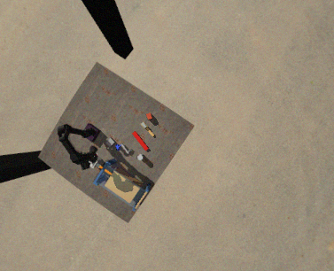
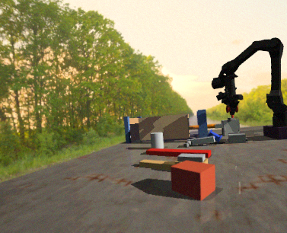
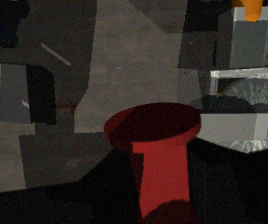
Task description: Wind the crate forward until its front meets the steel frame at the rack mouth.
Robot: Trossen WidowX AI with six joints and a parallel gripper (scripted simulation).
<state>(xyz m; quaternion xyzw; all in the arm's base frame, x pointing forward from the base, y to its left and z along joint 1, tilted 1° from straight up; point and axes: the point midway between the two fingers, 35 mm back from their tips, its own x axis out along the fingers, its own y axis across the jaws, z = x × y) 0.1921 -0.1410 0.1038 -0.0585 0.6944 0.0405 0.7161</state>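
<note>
My gripper tip is now 4 cm to the left of the winch handle with red grip and 1 cm above it. Round my gripper tip: dark block 2 cm ahead, 16 cm to the left, 10 cm below; then red knob 2 cm above; then winch 2 cm behind, 11 cm to the right, 9 cm below.
</note>
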